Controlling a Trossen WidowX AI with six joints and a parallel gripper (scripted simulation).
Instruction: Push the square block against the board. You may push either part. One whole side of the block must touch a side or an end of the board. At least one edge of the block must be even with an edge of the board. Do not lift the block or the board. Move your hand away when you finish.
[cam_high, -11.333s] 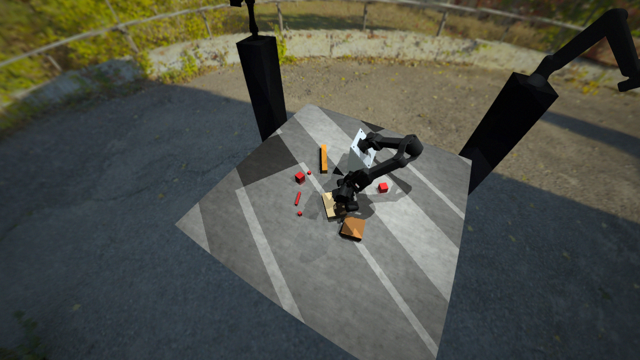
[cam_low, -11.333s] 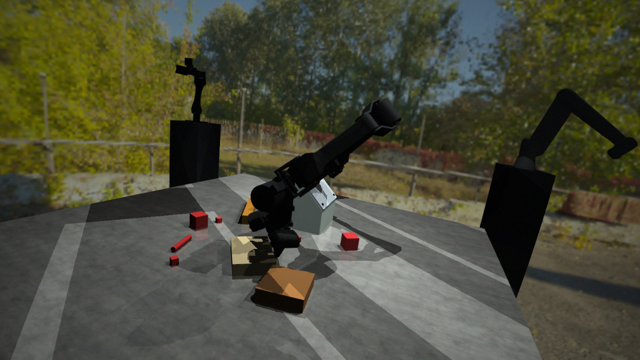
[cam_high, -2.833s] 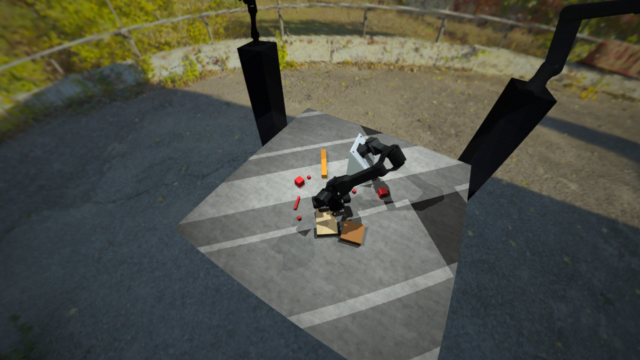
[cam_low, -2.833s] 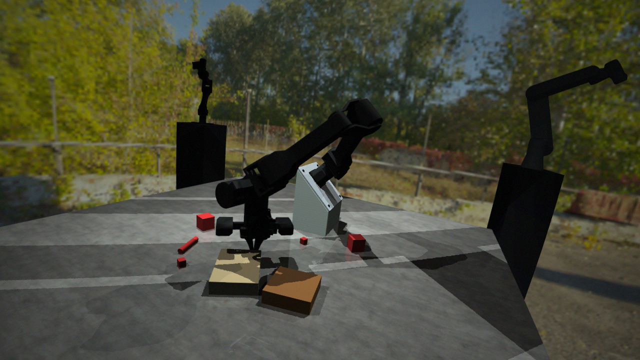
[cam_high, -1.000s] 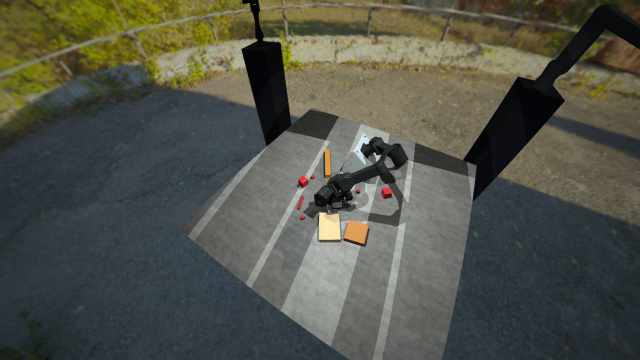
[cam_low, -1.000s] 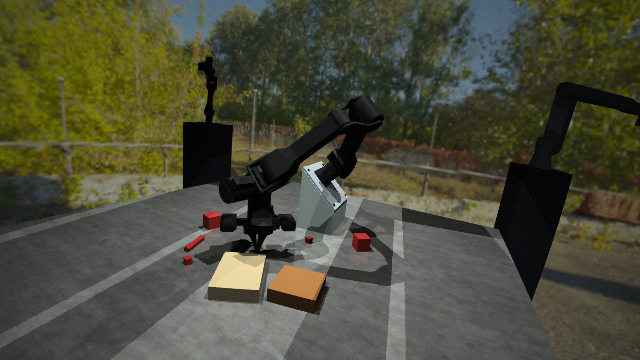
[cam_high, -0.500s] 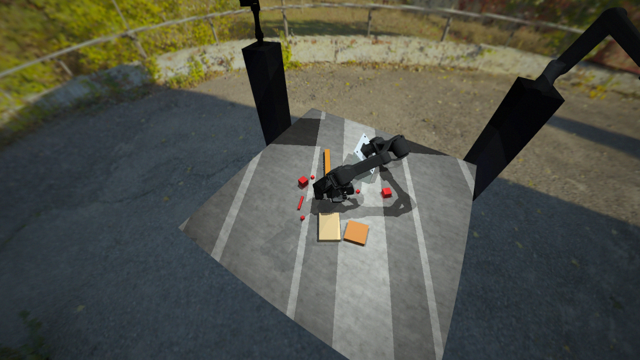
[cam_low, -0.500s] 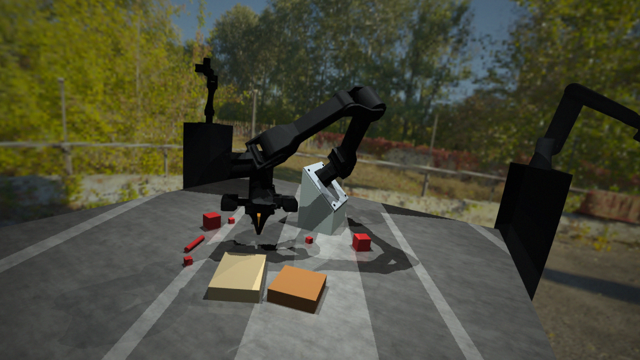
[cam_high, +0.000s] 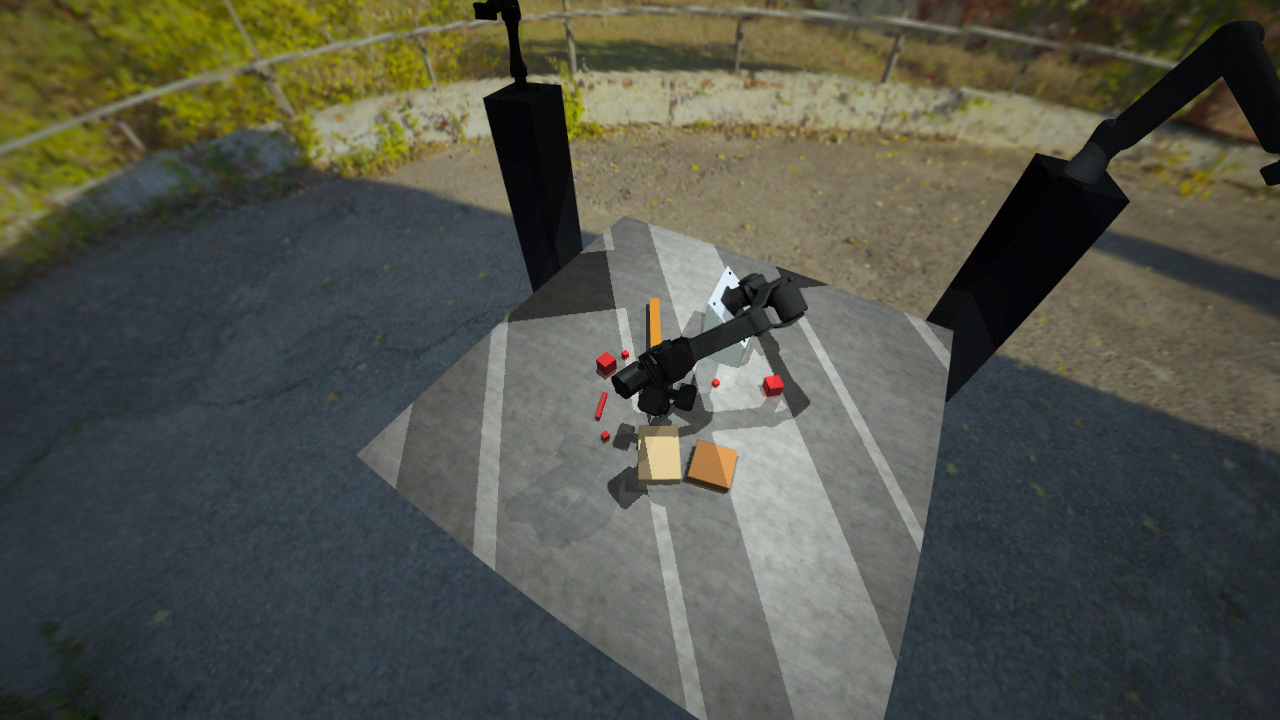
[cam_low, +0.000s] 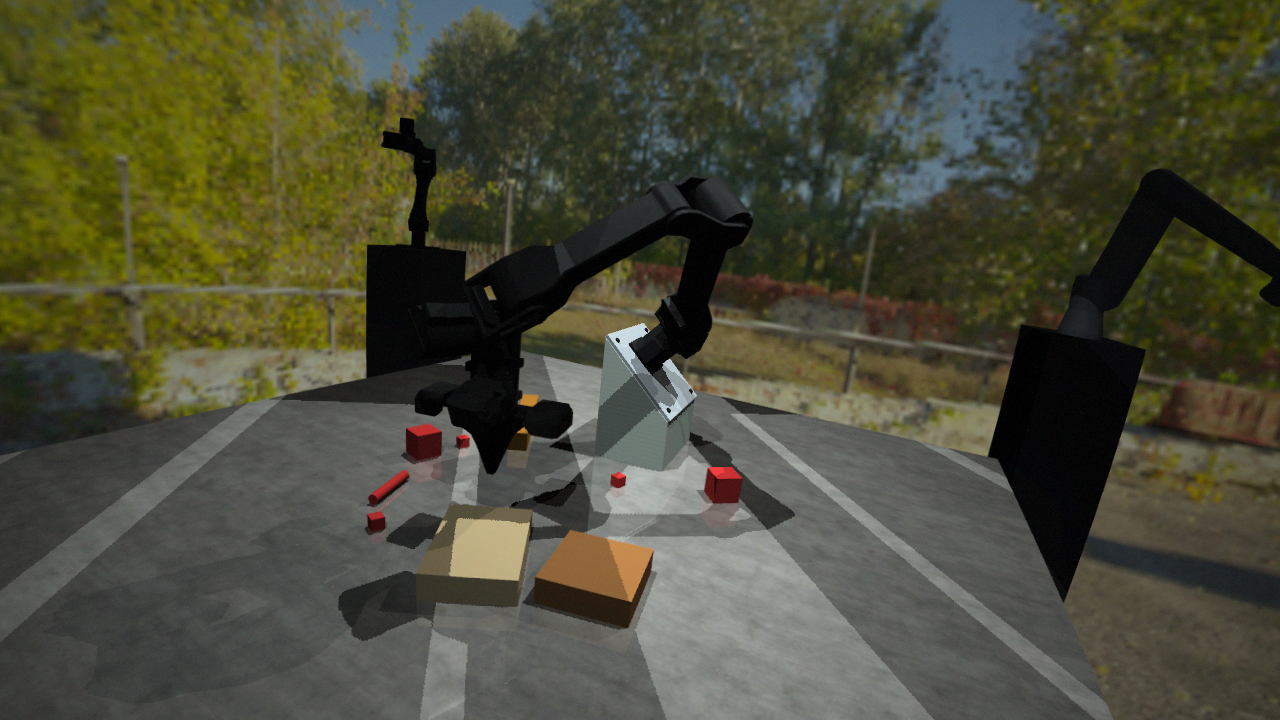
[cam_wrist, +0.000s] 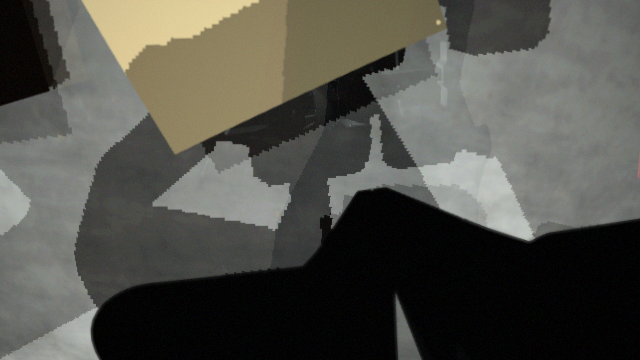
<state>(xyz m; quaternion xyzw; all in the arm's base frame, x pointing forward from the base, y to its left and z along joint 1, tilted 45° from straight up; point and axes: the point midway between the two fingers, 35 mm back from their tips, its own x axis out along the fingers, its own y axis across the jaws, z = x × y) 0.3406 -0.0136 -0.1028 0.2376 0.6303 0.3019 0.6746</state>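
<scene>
Right now the tan board is 90 mm ahead of my gripper tip, 50 mm to the left of it and 40 mm below it. Round my gripper tip: orange bar (310 mm behind, 130 mm to the right, 40 mm below); then brown square block (180 mm to the left, 70 mm ahead, 40 mm below); then red rod (150 mm to the right, 50 mm below, 20 mm ahead).
</scene>
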